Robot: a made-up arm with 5 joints. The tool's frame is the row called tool.
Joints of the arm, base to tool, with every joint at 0 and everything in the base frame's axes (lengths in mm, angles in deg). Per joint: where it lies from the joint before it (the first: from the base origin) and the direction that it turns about. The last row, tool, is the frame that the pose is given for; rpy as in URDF.
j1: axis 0.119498 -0.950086 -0.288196 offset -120 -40 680
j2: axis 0.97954 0.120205 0.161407 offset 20 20 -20
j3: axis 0.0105 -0.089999 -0.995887 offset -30 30 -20
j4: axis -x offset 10 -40 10
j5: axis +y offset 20 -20 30
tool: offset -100 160 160 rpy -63.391 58.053 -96.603
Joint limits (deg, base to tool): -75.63..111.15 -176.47..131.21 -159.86..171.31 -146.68..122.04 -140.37..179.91
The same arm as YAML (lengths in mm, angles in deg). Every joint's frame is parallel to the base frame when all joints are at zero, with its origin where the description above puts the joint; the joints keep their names.
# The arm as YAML. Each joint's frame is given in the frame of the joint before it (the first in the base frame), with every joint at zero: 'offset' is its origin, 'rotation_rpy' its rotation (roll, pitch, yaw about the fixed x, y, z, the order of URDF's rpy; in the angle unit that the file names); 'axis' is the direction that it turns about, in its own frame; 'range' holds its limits. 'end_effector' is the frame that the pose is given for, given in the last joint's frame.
length_unit: mm
angle_unit: deg
chain:
  - id: j1
    offset: [-120.0, -40.0, 680.0]
    rotation_rpy: [0.0, 0.0, 0.0]
    axis: [0.119498, -0.950086, -0.288196]
    range: [-75.63, 111.15]
  - id: j2
    offset: [20.0, 20.0, -20.0]
    rotation_rpy: [0.0, 0.0, 0.0]
    axis: [0.97954, 0.120205, 0.161407]
    range: [-176.47, 131.21]
  - id: j3
    offset: [-30.0, 30.0, -20.0]
    rotation_rpy: [0.0, 0.0, 0.0]
    axis: [0.0105, -0.089999, -0.995887]
    range: [-159.86, 171.31]
  - id: j4
    offset: [10.0, -40.0, 10.0]
    rotation_rpy: [0.0, 0.0, 0.0]
    axis: "-x"
    range: [-146.68, 122.04]
  - id: j5
    offset: [20.0, -20.0, 30.0]
    rotation_rpy: [0.0, 0.0, 0.0]
    axis: "+y"
    range: [-140.37, 179.91]
end_effector:
  offset: [-100.0, 160.0, 160.0]
  rotation_rpy: [-63.39, 58.05, -96.6]

